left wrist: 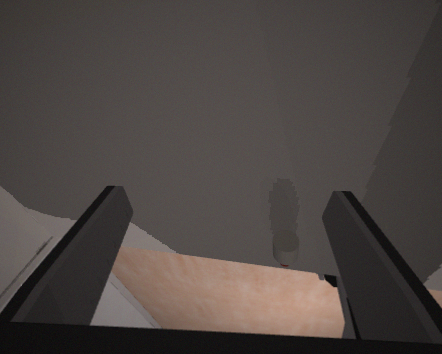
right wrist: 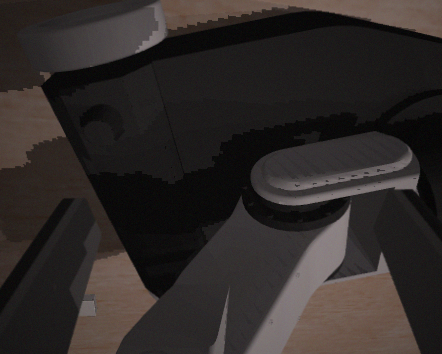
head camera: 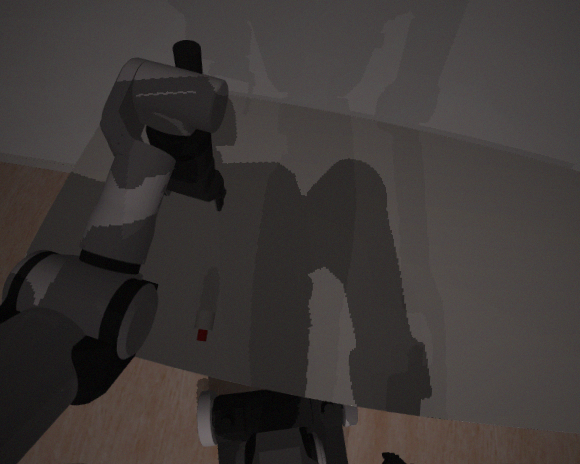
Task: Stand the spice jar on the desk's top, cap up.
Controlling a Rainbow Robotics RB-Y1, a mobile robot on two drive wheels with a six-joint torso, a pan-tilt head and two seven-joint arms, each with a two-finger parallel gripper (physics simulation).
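Frame: origin at the robot's base, x ahead, y left, z up, level; metres.
Seen in the pictures: left gripper, between the fingertips: (left wrist: 225, 201) (head camera: 194, 199); right gripper, between the fingertips: (right wrist: 235, 212); robot's base, origin of its link: (head camera: 277, 405).
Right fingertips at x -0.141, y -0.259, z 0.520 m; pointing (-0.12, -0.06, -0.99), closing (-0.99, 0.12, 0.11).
Note:
Offsets run from my right fingertips to a thing's top centre. Level surfaces: height alone.
The spice jar {0.415 m ahead, 0.384 m left, 0.237 m up} (head camera: 204, 319) (left wrist: 285, 246) lies on its side on the grey desk {0.201 m up} (head camera: 500, 300) (left wrist: 150, 100), near the desk's near edge. Its pale body points away from the robot's base and its red cap {0.397 m ahead, 0.387 m left, 0.228 m up} (head camera: 202, 335) (left wrist: 284, 265) faces the near edge. My left gripper (head camera: 219, 204) (left wrist: 225, 201) is open and empty, above the desk and farther from the near edge than the jar. In the left wrist view the jar shows beyond the fingertips, nearer the right finger. My right gripper (right wrist: 235, 212) is open and empty; the jar does not show in its view.
The robot's dark base (head camera: 260, 410) (right wrist: 300, 75) stands on the wooden floor {0.520 m down} (head camera: 150, 410) (left wrist: 240, 295) by the desk's near edge. My left arm (head camera: 125, 200) reaches over the desk's left part. A pale wall (head camera: 60, 90) rises behind the desk. Broad arm shadows cross the desk's middle.

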